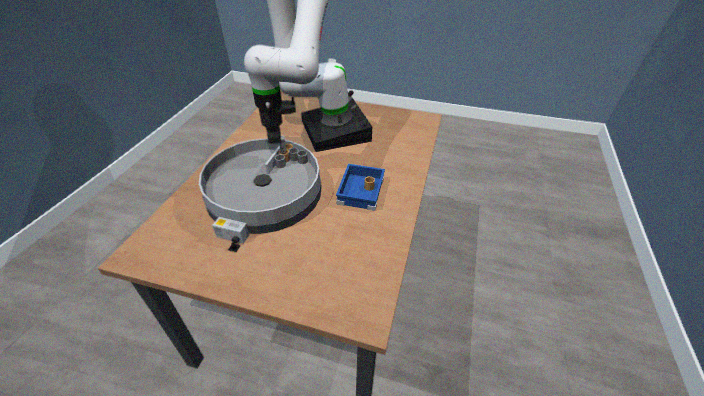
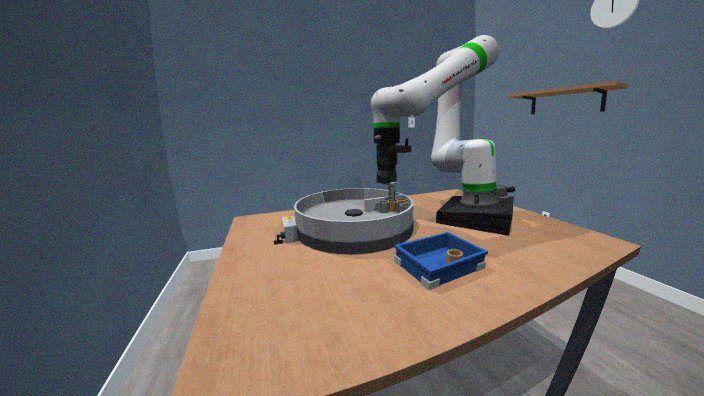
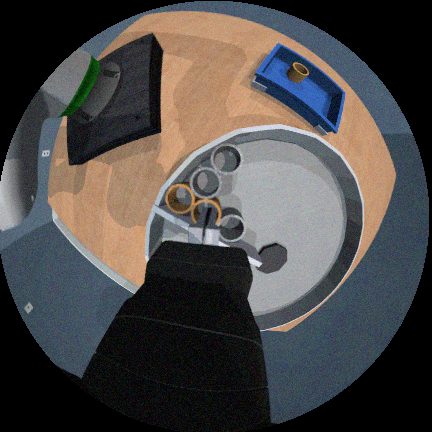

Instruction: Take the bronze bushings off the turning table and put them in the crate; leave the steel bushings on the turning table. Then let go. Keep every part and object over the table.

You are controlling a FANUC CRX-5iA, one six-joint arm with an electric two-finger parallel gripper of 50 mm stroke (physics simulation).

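Frame: origin at the arm's base, x ahead, y left, z up, level; metres.
Seen in the pictures: gripper, fingertip midpoint: [image 1: 283, 151] [image 2: 391, 199] [image 3: 209, 215]; arm's base, link origin: [image 1: 336, 118] [image 2: 479, 203] [image 3: 96, 92].
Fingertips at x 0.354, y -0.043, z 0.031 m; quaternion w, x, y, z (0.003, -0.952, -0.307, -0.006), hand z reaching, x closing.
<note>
Pixels of each thing's top centre, then the offset from my fingertips to it.
- second bronze bushing, top centre: [image 3: 179, 198] dz -0.003, dx -0.042, dy -0.009 m
- blue crate, top centre: [image 3: 309, 79] [image 2: 440, 248] [image 1: 361, 181] dz -0.044, dx -0.026, dy +0.326 m
- grey box, top centre: [image 1: 229, 224] [image 2: 289, 221] dz -0.036, dx +0.374, dy +0.040 m
My gripper [image 1: 282, 145] [image 2: 392, 199] [image 3: 209, 215] is shut and empty. Its fingertips are low over one bronze bushing [image 2: 393, 206] [image 3: 216, 205]; contact cannot be told. A second bronze bushing [image 3: 167, 196] stands beside it, near the rim of the turning table [image 1: 235, 192] [image 2: 350, 232] [image 3: 300, 200]. Three steel bushings stand close by: one [image 1: 302, 158] [image 3: 213, 157] near the rim, one [image 3: 192, 181] beside the bronze pair, one [image 1: 280, 161] [image 3: 244, 229] further inward. Another bronze bushing [image 1: 369, 184] [image 2: 453, 260] [image 3: 297, 75] stands upright in the blue crate [image 1: 355, 185] [image 2: 425, 257] [image 3: 320, 95].
A thin straight fence [image 1: 270, 161] [image 2: 371, 204] [image 3: 171, 217] crosses from the turning table's rim towards its dark hub [image 1: 262, 180] [image 2: 354, 212] [image 3: 273, 258], beside the bushings. The raised wall encircles them. The black robot base [image 1: 340, 132] [image 2: 475, 215] [image 3: 135, 100] stands nearby. A grey box [image 1: 230, 230] [image 2: 289, 231] sits outside the wall.
</note>
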